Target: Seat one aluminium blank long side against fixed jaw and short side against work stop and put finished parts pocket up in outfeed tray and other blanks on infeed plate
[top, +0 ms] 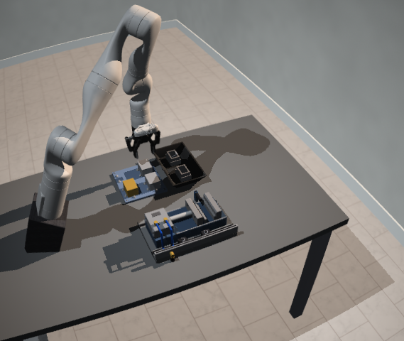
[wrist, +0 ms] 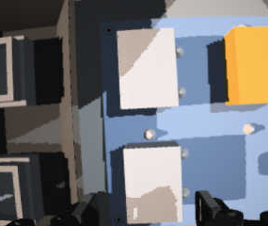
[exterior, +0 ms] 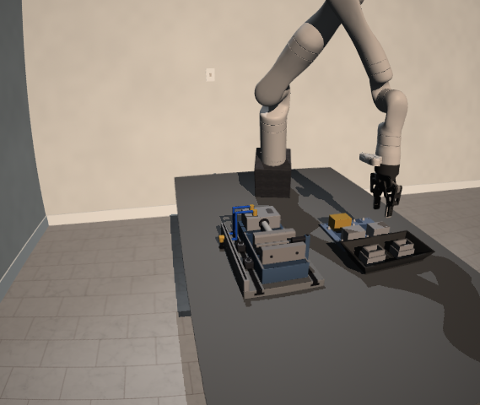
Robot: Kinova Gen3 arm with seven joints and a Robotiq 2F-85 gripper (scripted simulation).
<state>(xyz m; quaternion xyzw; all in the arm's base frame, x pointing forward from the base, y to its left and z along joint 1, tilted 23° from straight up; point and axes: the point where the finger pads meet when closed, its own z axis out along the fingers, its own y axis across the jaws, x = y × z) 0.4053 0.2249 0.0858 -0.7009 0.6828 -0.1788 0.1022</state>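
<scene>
Right now my hand is 9 cm to the left of the brass blank, 9 cm past it and 7 cm above it.
</scene>
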